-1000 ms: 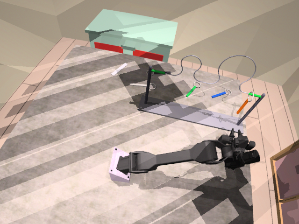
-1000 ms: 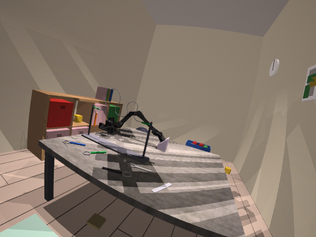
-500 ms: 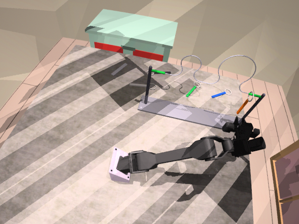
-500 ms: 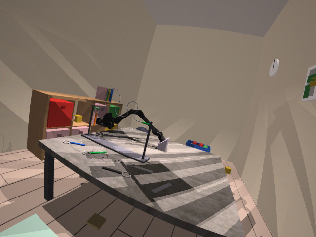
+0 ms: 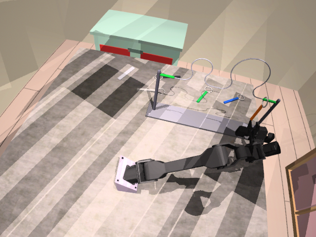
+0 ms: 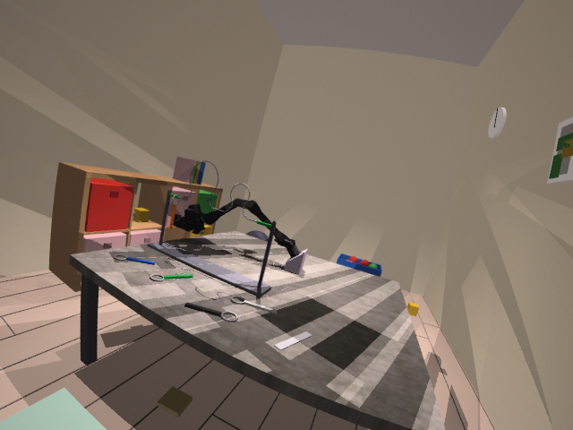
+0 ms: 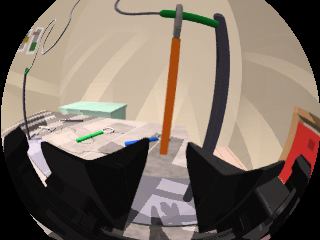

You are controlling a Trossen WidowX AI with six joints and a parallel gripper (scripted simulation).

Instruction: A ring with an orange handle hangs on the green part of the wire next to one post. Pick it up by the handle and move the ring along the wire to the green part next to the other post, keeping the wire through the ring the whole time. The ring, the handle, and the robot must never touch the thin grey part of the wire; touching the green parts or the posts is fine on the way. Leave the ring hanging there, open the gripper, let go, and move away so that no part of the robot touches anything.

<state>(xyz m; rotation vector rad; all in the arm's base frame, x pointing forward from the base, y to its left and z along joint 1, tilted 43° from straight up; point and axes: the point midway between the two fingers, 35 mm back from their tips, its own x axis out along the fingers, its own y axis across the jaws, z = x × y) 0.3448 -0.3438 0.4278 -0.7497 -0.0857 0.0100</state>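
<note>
The ring with orange handle lies 8 cm above my gripper tip and 2 cm ahead of it. From my gripper tip the other things lie so: flat white strip 76 cm to the left, 29 cm ahead, 13 cm below.
</note>
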